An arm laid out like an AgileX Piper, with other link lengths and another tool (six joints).
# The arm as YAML. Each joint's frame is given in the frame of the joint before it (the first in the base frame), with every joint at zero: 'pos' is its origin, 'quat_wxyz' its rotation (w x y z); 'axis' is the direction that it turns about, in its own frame. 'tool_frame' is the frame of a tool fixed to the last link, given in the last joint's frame.
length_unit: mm
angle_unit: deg
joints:
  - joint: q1
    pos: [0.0, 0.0, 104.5]
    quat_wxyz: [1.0, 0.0, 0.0, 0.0]
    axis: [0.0, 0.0, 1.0]
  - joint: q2
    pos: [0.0, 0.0, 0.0]
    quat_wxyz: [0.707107, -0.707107, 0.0, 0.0]
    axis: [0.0, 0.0, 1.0]
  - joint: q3
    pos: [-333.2, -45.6, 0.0]
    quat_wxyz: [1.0, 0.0, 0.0, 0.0]
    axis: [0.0, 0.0, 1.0]
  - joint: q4
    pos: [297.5, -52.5, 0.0]
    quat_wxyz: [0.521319, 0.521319, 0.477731, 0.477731]
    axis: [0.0, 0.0, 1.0]
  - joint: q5
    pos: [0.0, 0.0, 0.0]
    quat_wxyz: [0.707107, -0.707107, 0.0, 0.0]
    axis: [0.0, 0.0, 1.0]
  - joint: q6
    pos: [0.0, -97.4, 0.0]
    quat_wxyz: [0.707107, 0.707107, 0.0, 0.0]
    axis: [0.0, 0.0, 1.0]
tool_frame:
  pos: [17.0, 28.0, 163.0]
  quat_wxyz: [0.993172, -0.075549, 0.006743, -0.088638]
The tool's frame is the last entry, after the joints.
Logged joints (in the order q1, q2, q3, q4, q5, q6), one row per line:
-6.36, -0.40, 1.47, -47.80, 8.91, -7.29
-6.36, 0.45, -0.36, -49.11, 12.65, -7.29
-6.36, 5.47, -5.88, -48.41, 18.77, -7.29
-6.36, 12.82, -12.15, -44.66, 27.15, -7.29
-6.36, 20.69, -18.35, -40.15, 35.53, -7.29
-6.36, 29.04, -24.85, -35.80, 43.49, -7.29
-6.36, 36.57, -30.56, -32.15, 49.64, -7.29
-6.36, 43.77, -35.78, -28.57, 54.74, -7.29
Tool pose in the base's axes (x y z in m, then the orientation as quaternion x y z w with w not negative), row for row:
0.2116, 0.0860, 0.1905, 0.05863, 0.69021, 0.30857, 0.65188
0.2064, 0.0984, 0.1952, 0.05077, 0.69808, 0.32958, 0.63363
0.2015, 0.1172, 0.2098, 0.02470, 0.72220, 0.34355, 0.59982
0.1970, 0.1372, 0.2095, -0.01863, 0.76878, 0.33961, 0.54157
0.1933, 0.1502, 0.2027, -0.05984, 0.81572, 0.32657, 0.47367
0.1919, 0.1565, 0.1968, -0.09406, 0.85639, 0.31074, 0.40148
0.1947, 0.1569, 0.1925, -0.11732, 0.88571, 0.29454, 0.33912
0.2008, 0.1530, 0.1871, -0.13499, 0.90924, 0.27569, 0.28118
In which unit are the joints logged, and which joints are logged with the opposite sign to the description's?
The joints are logged in degrees. Opposite sign: q1, q4.
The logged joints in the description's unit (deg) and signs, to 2 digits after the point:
6.36, -0.40, 1.47, 47.80, 8.91, -7.29
6.36, 0.45, -0.36, 49.11, 12.65, -7.29
6.36, 5.47, -5.88, 48.41, 18.77, -7.29
6.36, 12.82, -12.15, 44.66, 27.15, -7.29
6.36, 20.69, -18.35, 40.15, 35.53, -7.29
6.36, 29.04, -24.85, 35.80, 43.49, -7.29
6.36, 36.57, -30.56, 32.15, 49.64, -7.29
6.36, 43.77, -35.78, 28.57, 54.74, -7.29

